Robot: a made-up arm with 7 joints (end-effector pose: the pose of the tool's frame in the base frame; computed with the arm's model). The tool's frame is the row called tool.
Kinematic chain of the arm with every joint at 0, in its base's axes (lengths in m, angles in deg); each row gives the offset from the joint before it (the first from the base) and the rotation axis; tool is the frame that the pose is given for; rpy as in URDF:
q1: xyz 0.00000 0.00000 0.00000 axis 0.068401 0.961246 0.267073
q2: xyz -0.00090 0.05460 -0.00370 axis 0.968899 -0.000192 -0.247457
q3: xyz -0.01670 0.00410 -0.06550 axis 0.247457 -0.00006 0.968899
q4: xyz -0.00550 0.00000 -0.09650 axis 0.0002 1 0.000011
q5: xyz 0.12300 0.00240 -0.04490 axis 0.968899 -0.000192 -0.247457
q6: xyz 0.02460 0.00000 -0.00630 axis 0.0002 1 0.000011
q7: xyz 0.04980 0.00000 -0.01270 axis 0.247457 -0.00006 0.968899
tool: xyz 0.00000 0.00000 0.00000 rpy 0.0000 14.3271 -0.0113
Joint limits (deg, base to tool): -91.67..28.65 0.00..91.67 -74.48..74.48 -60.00..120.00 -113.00..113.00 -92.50..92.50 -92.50..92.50
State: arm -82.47 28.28 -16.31 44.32 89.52 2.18 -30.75
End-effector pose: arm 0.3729 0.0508 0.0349 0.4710 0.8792 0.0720 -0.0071
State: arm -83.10 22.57 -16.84 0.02 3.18 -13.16 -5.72
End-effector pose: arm 0.2524 -0.0417 0.1283 0.7066 0.2509 -0.6176 -0.2374
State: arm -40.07 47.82 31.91 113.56 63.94 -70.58 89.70
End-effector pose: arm 0.1413 0.2406 -0.2398 0.7713 0.3455 -0.1083 0.5234
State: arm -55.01 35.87 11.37 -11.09 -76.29 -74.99 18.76
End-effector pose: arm 0.2141 0.1528 0.0724 0.4045 -0.5441 -0.7314 0.0737
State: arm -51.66 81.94 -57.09 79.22 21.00 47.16 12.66
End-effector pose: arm 0.1367 0.3905 -0.0105 0.1043 0.7037 0.5288 0.4630
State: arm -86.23 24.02 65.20 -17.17 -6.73 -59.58 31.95
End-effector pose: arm 0.1065 0.2072 0.1039 0.0619 -0.2216 -0.8737 0.4287
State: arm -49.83 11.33 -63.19 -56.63 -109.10 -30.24 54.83
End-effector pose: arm 0.0781 -0.0770 0.0197 0.5676 -0.5728 0.4100 -0.4262
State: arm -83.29 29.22 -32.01 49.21 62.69 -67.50 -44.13
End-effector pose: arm 0.3382 -0.0002 -0.0232 0.1651 0.7909 -0.1579 -0.5677
